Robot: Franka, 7 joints.
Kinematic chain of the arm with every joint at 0, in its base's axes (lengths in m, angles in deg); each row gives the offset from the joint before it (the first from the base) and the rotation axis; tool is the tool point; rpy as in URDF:
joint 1: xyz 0 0 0.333 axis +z
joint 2: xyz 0 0 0 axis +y
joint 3: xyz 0 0 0.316 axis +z
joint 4: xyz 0.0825 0 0 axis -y
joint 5: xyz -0.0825 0 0.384 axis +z
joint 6: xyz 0 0 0 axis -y
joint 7: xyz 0.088 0 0 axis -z
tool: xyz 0 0 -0.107 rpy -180 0 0
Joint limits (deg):
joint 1: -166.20..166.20
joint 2: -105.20..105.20
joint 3: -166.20..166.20
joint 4: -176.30..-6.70
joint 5: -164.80..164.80
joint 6: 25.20..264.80
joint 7: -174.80..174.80
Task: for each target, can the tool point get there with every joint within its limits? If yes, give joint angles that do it. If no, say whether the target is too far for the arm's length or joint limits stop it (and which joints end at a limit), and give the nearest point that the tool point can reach.
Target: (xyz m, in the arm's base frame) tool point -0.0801 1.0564 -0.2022
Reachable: no: too far | nearest point -0.0579 0.7635 -0.0538 | short by 0.329 m
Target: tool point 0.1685 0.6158 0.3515
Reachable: yes | joints -50.89 -88.19 104.20 -97.14 -100.63 60.95 -79.19
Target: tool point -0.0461 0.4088 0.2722
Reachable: yes | joints -22.72 -25.84 102.40 -136.95 69.22 65.89 -136.64
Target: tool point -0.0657 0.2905 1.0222
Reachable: yes | joints 92.42 -19.66 17.59 -68.18 101.11 189.56 -70.53
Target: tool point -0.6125 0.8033 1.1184
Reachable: no: too far | nearest point -0.4107 0.5386 0.8596 | short by 0.422 m
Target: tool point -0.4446 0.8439 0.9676
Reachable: no: too far | nearest point -0.3329 0.6319 0.8082 | short by 0.288 m
